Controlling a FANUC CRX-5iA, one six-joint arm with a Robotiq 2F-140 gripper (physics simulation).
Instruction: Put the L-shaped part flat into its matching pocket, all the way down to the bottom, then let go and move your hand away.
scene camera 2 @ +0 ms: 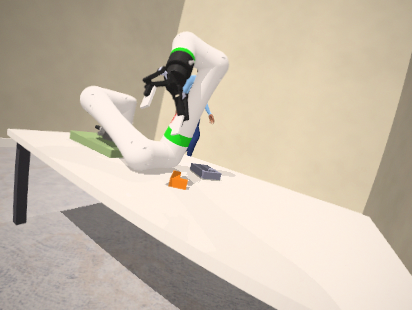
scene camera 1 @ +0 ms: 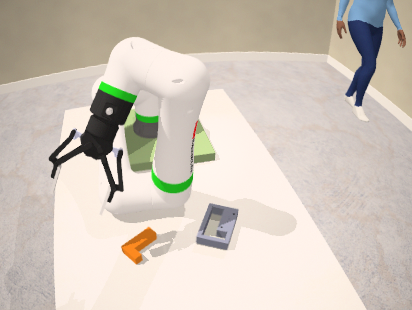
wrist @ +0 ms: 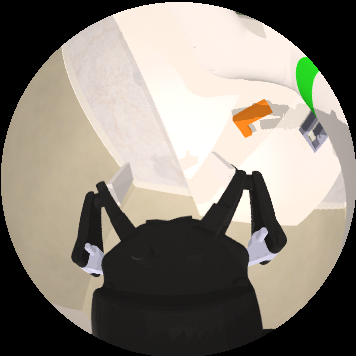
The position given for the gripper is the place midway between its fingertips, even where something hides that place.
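Gripper (scene camera 1: 76, 202) open, holding nothing; grey pocket block (scene camera 1: 216, 229) there too. Gripper again at (scene camera 2: 160, 121). Same gripper, (wrist: 169, 164).
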